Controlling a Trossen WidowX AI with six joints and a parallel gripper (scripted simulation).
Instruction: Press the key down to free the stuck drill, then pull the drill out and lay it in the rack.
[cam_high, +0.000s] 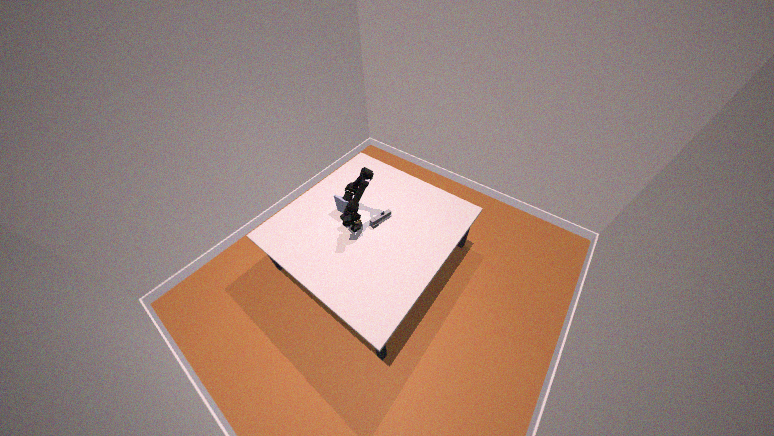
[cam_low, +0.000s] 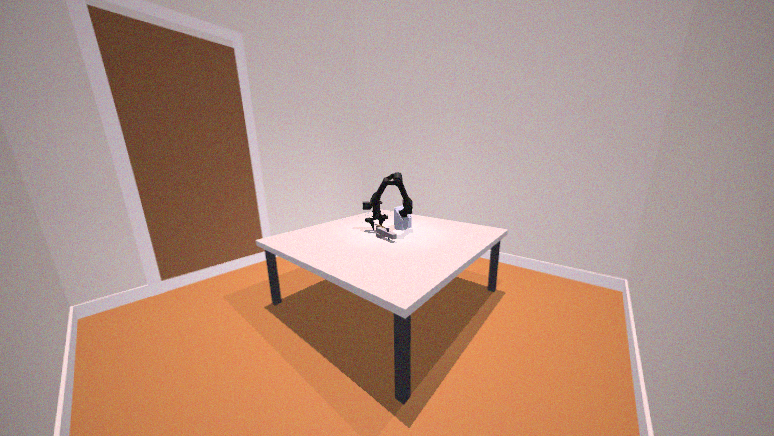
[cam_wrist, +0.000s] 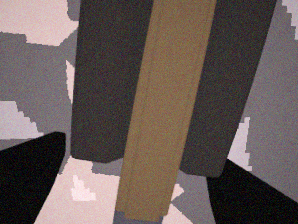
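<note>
Now: the drill 4 cm to the left of my gripper tip and 3 cm above it. The rest, counted from my gripper tip: key (23 cm to the left, 10 cm ahead, 4 cm above); then dark box (5 cm to the left, 1 cm ahead, 1 cm above).
</note>
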